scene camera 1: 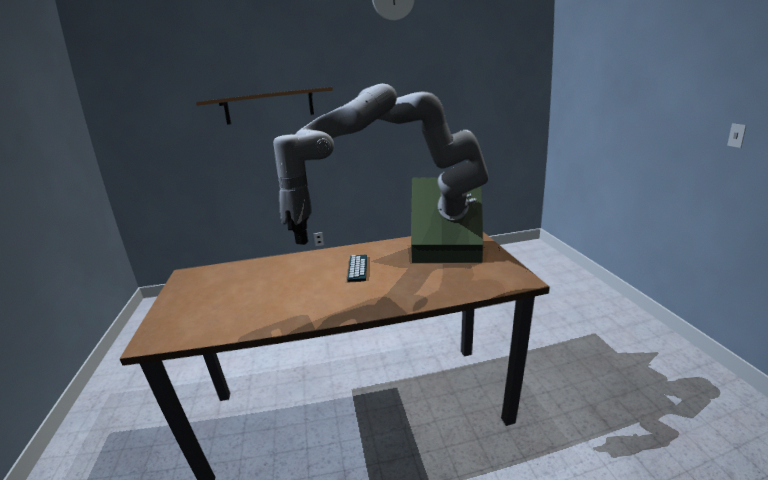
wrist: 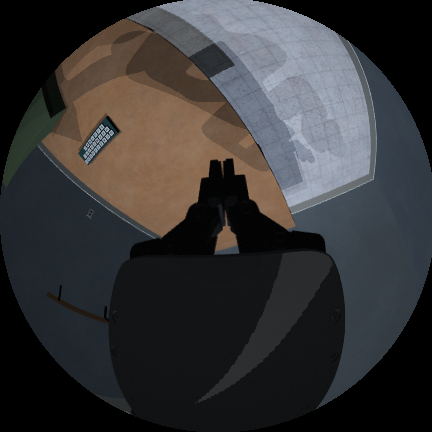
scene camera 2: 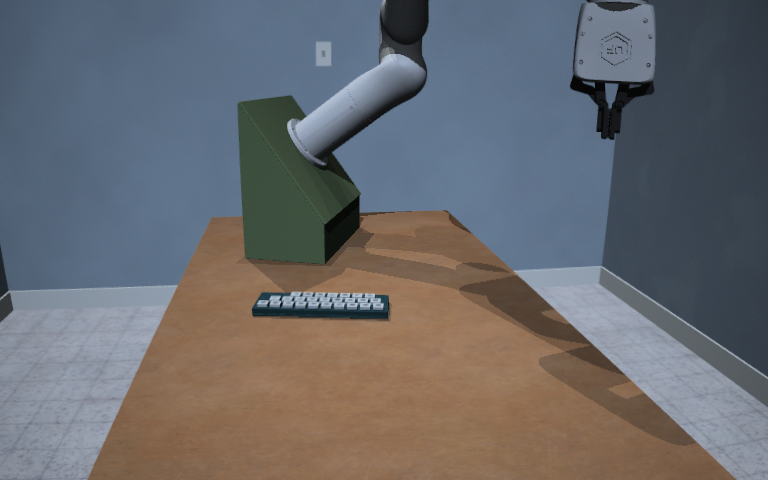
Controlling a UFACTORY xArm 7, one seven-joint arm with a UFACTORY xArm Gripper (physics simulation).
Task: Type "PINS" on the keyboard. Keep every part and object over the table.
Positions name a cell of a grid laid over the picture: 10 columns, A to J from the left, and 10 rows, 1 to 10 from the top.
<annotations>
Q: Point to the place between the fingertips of the gripper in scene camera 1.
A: D6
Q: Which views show the gripper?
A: Scene camera 1, the wrist view and scene camera 2: all of them.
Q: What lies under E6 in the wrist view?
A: The gripper.
</annotations>
